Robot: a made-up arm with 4 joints. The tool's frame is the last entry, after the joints. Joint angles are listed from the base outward. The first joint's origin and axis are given. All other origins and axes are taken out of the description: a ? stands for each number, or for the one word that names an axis. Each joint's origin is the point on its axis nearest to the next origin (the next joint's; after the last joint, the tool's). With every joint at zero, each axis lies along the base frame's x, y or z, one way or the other. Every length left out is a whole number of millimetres.
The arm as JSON. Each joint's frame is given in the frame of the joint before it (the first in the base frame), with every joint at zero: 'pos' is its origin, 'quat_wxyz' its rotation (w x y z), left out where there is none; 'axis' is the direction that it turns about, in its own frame. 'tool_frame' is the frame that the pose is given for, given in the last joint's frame.
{
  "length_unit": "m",
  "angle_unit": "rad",
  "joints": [
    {
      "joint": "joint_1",
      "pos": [
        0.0,
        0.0,
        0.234
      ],
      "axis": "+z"
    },
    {
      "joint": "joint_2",
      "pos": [
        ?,
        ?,
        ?
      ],
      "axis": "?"
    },
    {
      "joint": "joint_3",
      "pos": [
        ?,
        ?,
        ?
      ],
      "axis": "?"
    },
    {
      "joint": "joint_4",
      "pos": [
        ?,
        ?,
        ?
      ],
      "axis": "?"
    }
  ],
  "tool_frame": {
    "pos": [
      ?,
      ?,
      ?
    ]
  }
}
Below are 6 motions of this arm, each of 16 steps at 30 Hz.
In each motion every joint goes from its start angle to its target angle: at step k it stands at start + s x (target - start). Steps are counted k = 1, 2, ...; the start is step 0. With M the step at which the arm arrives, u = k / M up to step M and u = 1 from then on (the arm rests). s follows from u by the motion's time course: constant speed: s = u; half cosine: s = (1 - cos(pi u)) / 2; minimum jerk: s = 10 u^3 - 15 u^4 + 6 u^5.
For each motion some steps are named. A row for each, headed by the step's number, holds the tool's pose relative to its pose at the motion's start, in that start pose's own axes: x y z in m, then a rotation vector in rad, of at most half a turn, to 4 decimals.
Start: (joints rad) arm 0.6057 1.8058 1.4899 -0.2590
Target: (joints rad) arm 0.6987 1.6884 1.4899 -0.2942
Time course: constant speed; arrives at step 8
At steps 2, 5, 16:
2: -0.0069 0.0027 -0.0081 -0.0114 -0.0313 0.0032
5: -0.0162 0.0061 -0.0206 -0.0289 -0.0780 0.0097
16: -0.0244 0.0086 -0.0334 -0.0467 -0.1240 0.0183

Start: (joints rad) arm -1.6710 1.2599 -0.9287 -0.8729
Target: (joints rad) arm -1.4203 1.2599 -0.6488 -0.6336
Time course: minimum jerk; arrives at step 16
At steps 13, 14, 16:
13: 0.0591 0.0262 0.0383 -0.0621 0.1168 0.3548
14: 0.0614 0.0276 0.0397 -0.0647 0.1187 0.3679
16: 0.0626 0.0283 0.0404 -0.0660 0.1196 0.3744

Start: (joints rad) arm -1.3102 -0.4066 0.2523 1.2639
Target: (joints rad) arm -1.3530 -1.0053 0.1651 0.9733
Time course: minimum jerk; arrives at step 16
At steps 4, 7, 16:
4: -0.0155 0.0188 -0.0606 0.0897 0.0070 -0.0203
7: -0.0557 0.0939 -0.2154 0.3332 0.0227 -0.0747
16: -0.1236 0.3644 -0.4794 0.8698 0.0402 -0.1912

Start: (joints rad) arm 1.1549 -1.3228 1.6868 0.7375
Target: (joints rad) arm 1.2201 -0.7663 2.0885 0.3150
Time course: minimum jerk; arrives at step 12
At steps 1, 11, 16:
1: 0.0021 -0.0004 -0.0005 0.0028 0.0006 0.0034
11: 0.3401 0.0671 -0.1419 0.6322 0.2338 0.6322
16: 0.3413 0.0681 -0.1427 0.6358 0.2356 0.6352

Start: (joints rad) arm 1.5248 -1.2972 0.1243 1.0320
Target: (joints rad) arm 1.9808 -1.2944 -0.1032 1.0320
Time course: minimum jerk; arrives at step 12
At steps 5, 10, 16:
5: 0.1241 0.0100 -0.0255 0.0119 0.1087 0.1118
10: 0.3342 0.0709 -0.0786 0.0035 0.3002 0.3136
16: 0.3456 0.0760 -0.0819 0.0019 0.3110 0.3253

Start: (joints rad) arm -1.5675 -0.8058 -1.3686 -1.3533
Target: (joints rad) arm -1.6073 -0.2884 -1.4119 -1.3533
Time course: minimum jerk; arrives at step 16
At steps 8, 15, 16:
8: -0.0108 0.1092 0.0331 -0.0369 -0.0915 0.2423
15: -0.0501 0.2130 0.0612 -0.0722 -0.1851 0.4831
16: -0.0503 0.2135 0.0613 -0.0723 -0.1855 0.4842

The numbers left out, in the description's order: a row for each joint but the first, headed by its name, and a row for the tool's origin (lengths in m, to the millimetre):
joint_2: xyz -0.02 -0.099 0.0, axis -x
joint_3: xyz 0.0 -0.373 0.389, axis +z
joint_4: xyz 0.089 0.11 0.0, axis -x
tool: xyz 0.0 -0.38 -0.102

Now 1 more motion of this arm.
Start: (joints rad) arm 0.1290 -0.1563 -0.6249 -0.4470
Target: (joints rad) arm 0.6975 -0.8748 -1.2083 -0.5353
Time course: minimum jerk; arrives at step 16
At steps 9, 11, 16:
9: 0.1096 -0.0027 -0.2865 0.2626 0.3484 -0.2069
11: 0.1123 0.0149 -0.3773 0.2875 0.4872 -0.2984
16: 0.1008 0.0338 -0.4501 0.2802 0.6126 -0.3852

